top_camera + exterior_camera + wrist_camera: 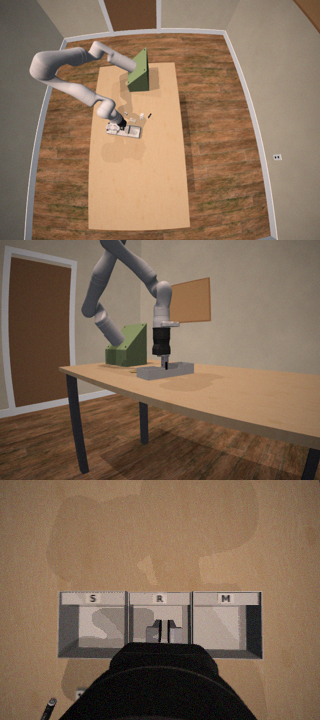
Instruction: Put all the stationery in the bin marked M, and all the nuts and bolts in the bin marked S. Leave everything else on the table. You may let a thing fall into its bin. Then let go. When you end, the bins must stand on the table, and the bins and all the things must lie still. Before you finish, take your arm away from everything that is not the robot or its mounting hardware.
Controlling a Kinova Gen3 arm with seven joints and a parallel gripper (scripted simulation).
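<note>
My gripper is now 12 cm past the grey piece, 4 cm to the right of it and 3 cm above it. From my hand the other things lie so: yellow piece: 14 cm behind, 3 cm to the right, 3 cm below; red piece: 8 cm behind, 3 cm below; white block: 15 cm to the left, 8 cm behind, 3 cm below.
</note>
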